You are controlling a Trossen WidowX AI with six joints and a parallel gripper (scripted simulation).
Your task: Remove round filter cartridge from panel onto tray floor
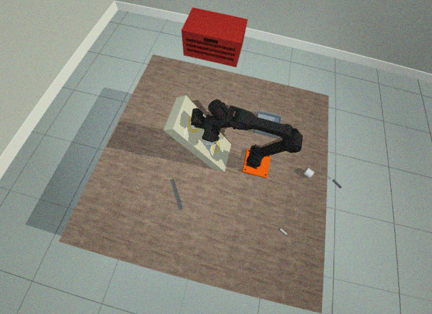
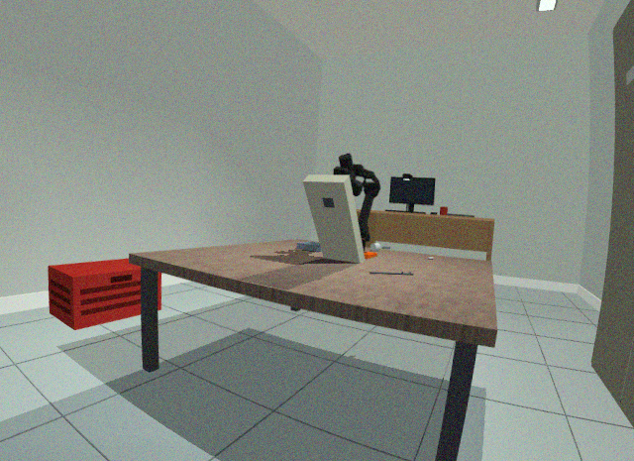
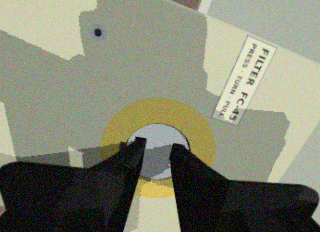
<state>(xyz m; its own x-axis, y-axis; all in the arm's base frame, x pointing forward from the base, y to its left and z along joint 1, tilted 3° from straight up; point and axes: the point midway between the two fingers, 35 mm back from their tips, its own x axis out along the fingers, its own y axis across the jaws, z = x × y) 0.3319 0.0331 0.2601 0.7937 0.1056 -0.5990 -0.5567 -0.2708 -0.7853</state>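
My gripper tip is 9 cm past the small pale shelf, 1 cm to the left of it and 9 cm above it. Also, from my gripper tip: round grey filter cartridge (1 cm ahead, 1 cm below); then grey tray (37 cm behind, 33 cm to the right, 27 cm below); then small pin (60 cm behind, 26 cm to the left, 27 cm below).
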